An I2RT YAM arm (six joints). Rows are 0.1 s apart.
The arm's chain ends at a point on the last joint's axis. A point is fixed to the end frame.
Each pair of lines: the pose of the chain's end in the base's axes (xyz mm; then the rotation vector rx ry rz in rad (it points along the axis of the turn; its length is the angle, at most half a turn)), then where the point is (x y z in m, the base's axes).
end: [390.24 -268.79 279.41 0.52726 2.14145 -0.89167]
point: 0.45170 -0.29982 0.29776
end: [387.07 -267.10 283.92 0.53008 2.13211 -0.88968]
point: 0.44835 -0.29813 0.30289
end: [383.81 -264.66 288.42 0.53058 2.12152 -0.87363]
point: 0.44499 -0.29538 0.30818
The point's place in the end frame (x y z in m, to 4 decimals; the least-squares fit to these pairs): -0.0559 0.0083 0.0434
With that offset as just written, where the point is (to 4 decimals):
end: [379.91 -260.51 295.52 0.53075 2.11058 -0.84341]
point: 0.4410 -0.2907 0.3162
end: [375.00 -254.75 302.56 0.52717 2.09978 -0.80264]
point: 0.4362 -0.2842 0.3242
